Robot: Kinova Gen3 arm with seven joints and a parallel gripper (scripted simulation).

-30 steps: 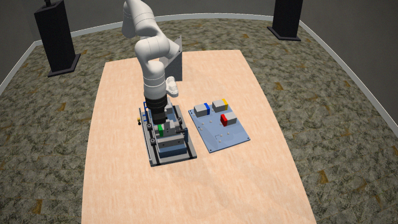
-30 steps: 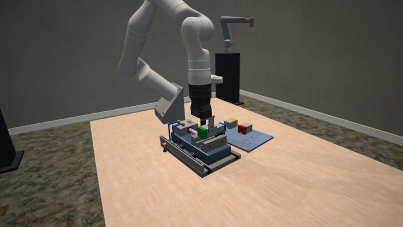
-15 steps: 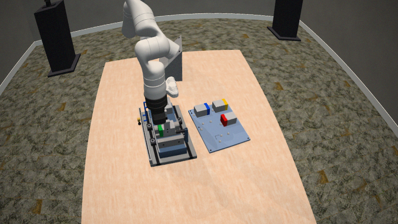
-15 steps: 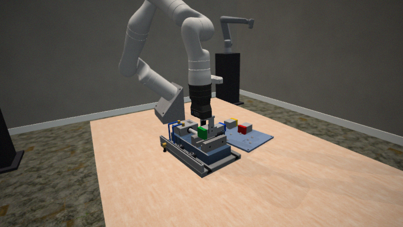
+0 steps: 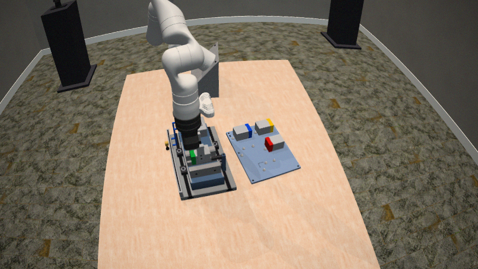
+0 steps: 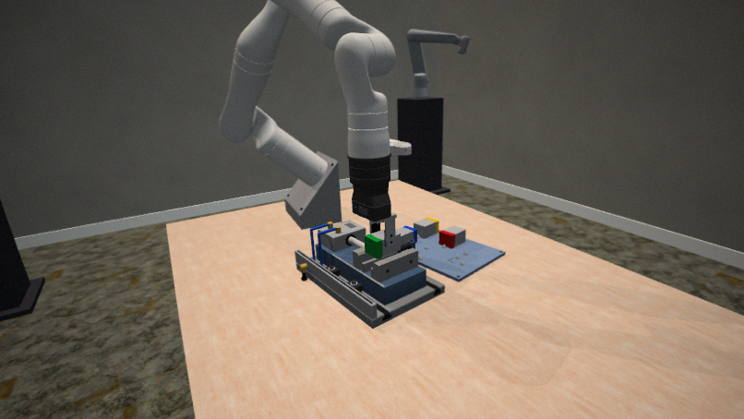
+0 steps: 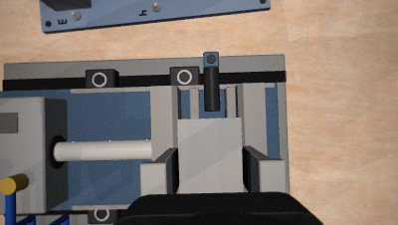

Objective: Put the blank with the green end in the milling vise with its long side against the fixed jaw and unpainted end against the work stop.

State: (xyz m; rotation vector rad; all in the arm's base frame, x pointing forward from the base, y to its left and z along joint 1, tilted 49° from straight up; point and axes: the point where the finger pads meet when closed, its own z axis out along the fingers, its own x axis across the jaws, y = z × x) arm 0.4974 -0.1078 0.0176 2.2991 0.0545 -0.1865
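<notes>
Right now my hand is 20 mm above the green-ended blank. The rest, counted from my hand: vise ram: 90 mm behind, 60 mm below; then fixed jaw: 60 mm below, 30 mm ahead, 10 mm to the left; then black work stop rod: 50 mm to the left, 40 mm below.
</notes>
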